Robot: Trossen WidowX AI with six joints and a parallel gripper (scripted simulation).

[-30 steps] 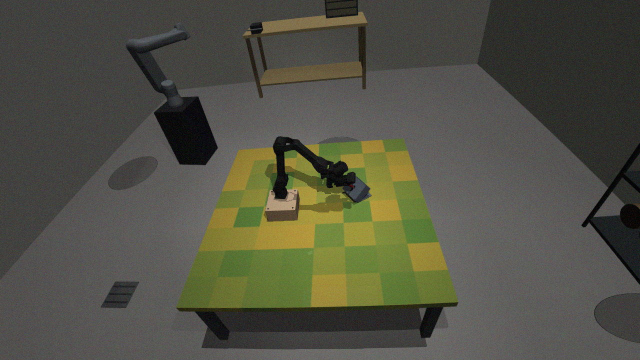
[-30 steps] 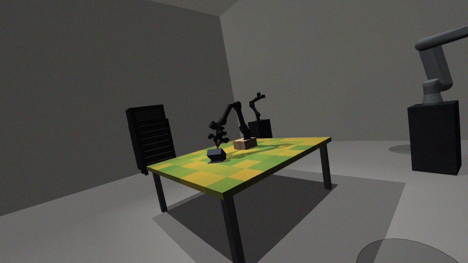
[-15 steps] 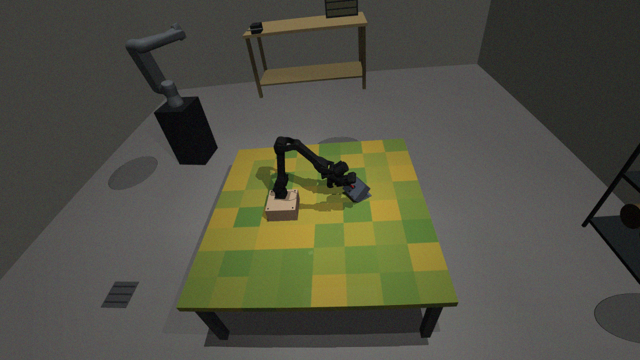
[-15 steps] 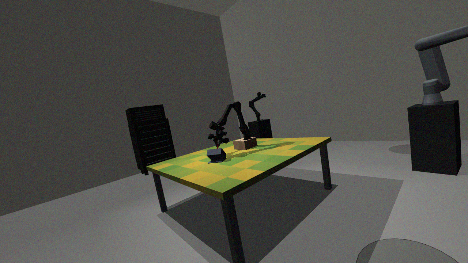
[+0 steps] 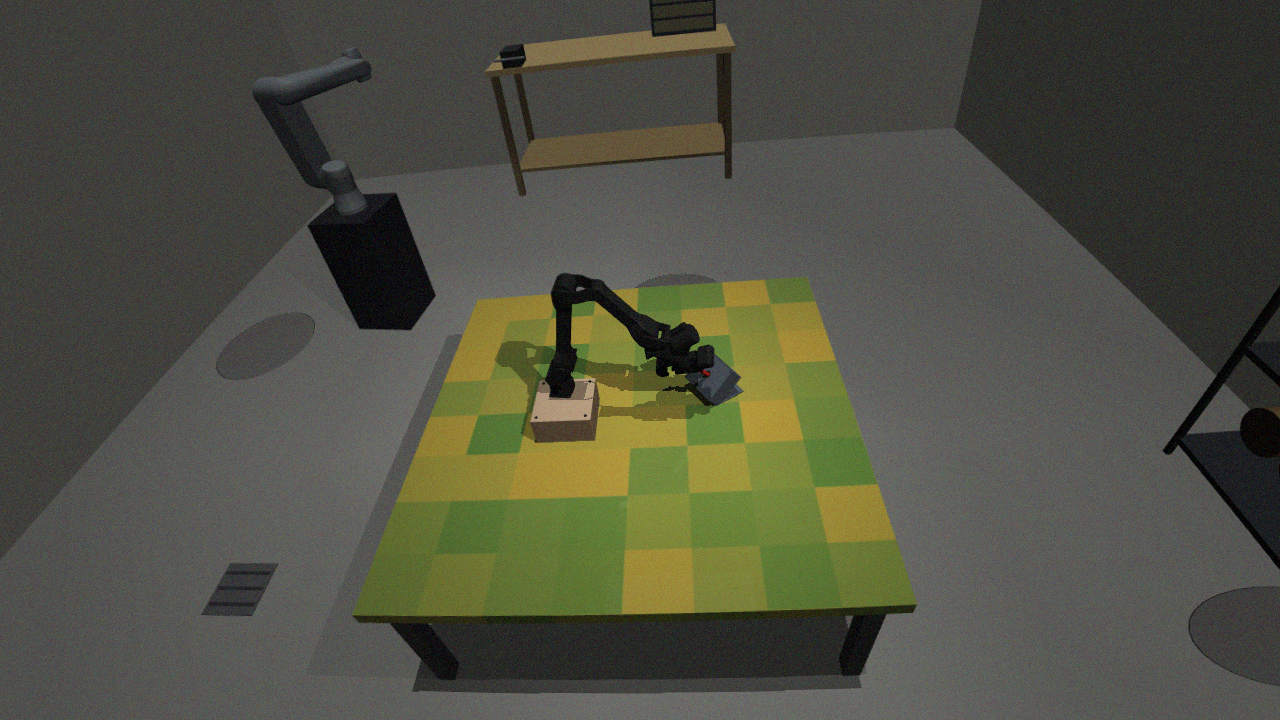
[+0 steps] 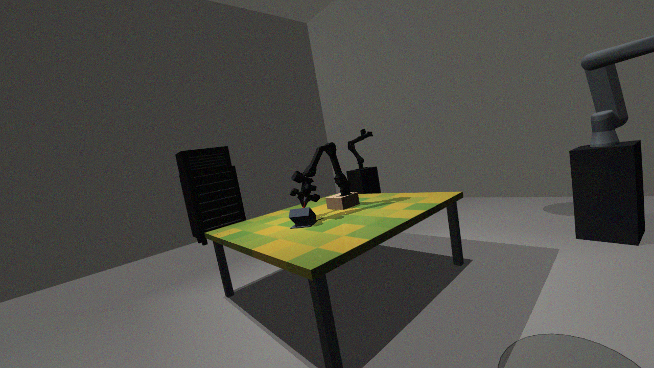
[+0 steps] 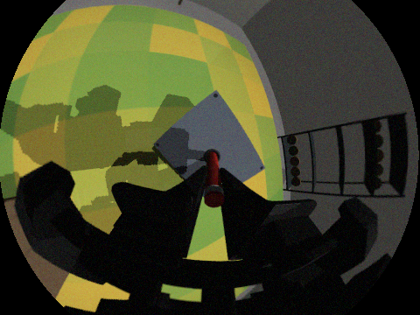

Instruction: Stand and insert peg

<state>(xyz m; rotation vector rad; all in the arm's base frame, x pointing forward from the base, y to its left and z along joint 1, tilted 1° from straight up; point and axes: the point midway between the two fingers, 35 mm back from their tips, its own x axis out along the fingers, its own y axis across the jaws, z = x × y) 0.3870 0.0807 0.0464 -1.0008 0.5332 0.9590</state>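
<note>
My gripper tip is 5 cm above the sloped panel, 3 cm to the right of it and 3 cm short of it. The rest, counted from my gripper tip: red peg: 1 cm to the right, 1 cm behind, 1 cm above.
</note>
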